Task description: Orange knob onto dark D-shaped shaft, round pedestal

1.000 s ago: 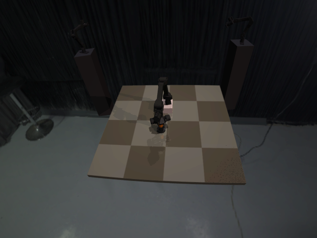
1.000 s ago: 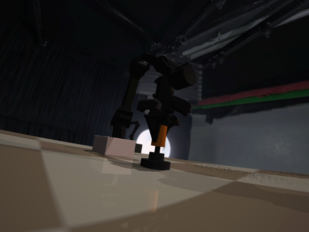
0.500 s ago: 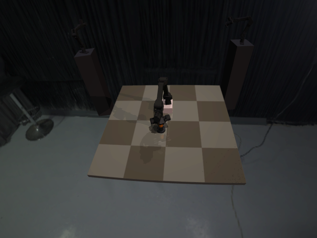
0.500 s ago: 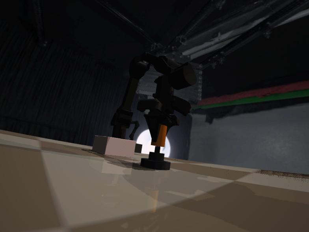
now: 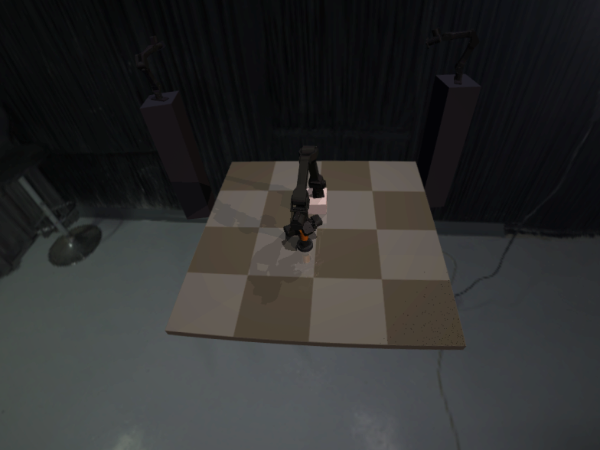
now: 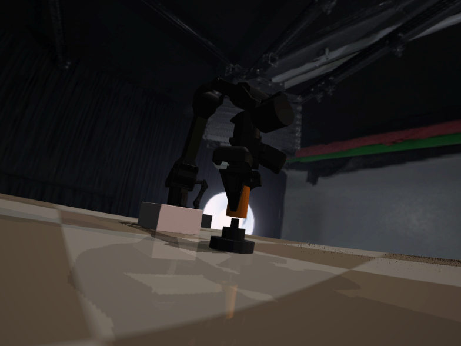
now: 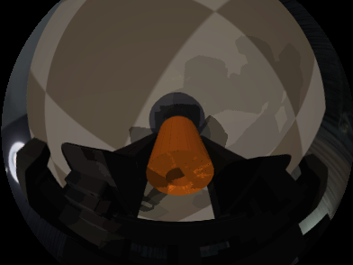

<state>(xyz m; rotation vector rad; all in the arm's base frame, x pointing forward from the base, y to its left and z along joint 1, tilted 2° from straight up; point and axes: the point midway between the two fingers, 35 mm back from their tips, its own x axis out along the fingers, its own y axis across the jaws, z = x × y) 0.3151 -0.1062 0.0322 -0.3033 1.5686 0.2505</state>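
My gripper tip is now 2 cm below the orange knob. Round my gripper tip: dark pedestal 4 cm below.
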